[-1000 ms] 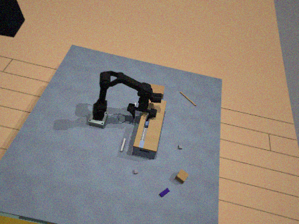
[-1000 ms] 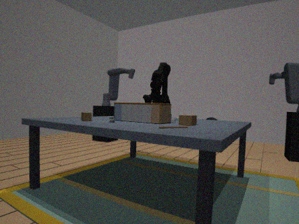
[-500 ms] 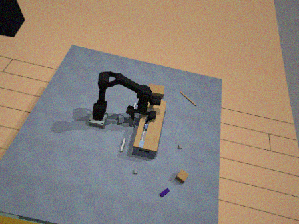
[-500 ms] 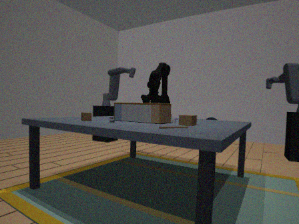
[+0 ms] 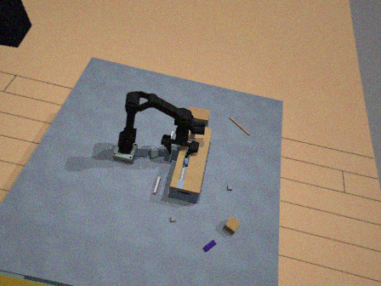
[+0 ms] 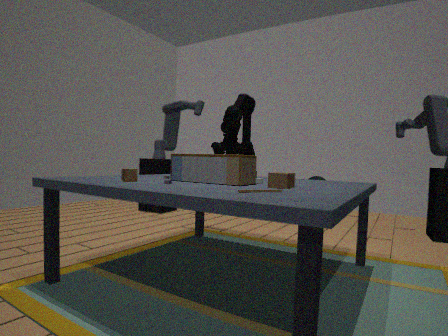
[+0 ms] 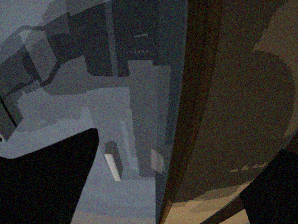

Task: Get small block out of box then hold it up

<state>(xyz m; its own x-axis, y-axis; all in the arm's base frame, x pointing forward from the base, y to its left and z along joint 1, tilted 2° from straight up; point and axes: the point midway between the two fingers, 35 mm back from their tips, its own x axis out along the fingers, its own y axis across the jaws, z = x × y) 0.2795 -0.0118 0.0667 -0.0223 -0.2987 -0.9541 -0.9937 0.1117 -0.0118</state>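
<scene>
The long box is 30 mm ahead of my gripper tip, 10 mm to the right of it and 20 mm below it. From my gripper tip the other things lie so: blue block 50 mm ahead, 30 mm to the right; then tan cube 300 mm ahead, 300 mm to the right, 60 mm below; then purple piece 200 mm ahead, 410 mm to the right, 80 mm below.
</scene>
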